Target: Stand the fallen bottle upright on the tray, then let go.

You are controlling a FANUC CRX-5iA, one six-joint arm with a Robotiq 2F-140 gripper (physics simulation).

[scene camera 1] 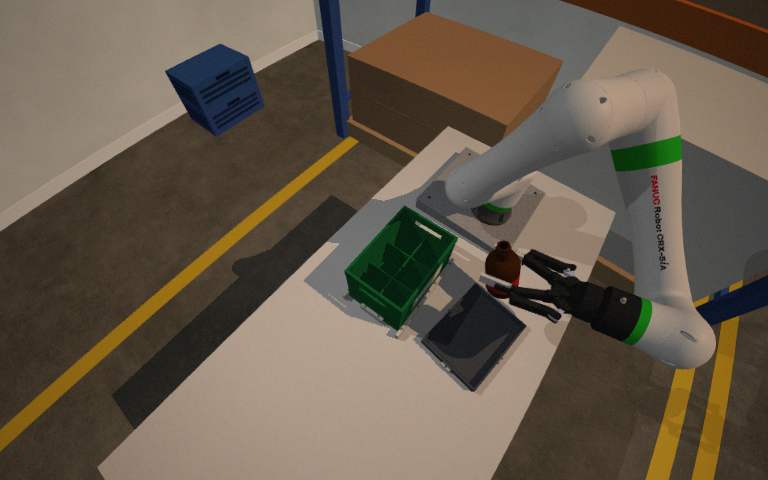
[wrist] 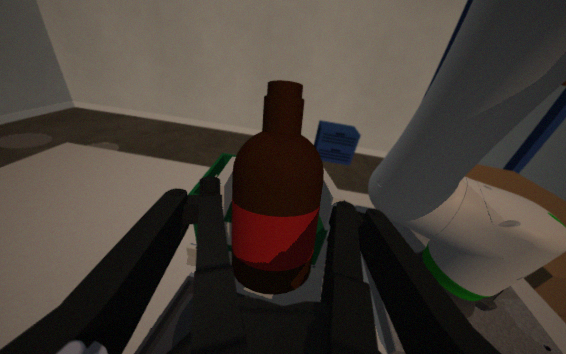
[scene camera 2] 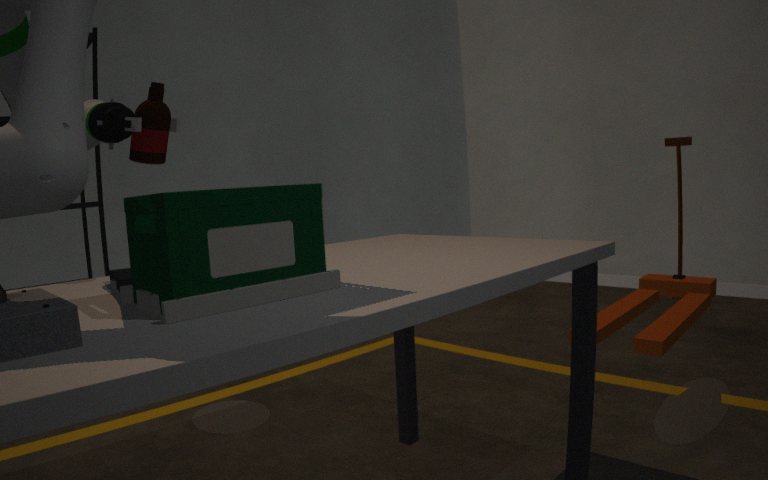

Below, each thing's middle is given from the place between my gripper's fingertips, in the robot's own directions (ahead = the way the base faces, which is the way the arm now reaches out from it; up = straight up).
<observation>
The brown bottle point(scene camera 2: 149, 146) lies 4 cm to the left of my hand and 1 cm above it.
</observation>
